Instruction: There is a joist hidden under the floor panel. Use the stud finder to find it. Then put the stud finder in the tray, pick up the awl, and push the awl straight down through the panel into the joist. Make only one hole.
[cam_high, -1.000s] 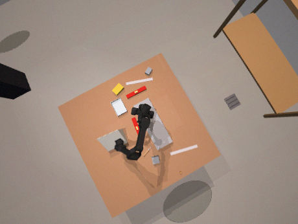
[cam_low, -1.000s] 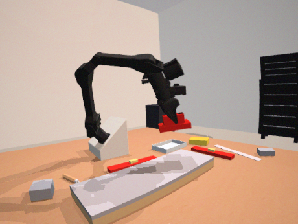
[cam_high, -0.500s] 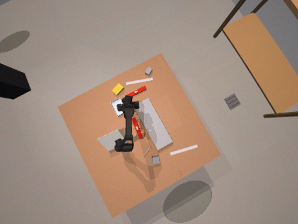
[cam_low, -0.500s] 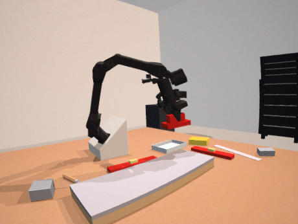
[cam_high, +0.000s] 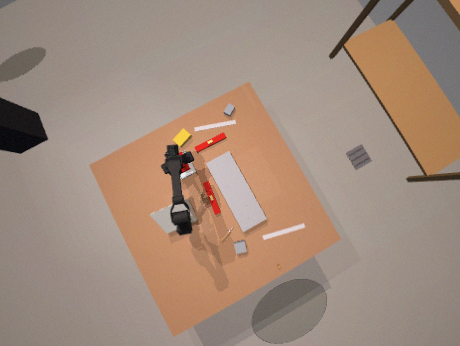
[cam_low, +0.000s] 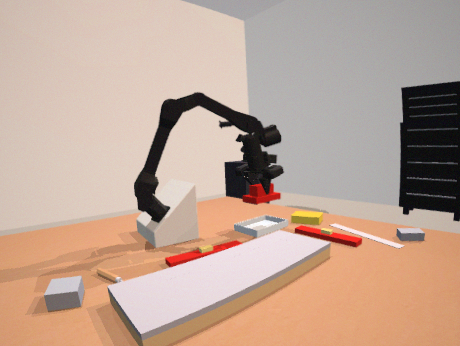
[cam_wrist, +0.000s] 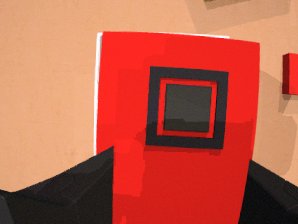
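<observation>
My gripper tip is now 12 cm above the white tray and 1 cm past it. Round my gripper tip: yellow block: 17 cm to the left, 12 cm below, 7 cm ahead; square light: 3 cm above, 2 cm to the left; red stud finder: 2 cm above, 1 cm to the left.
</observation>
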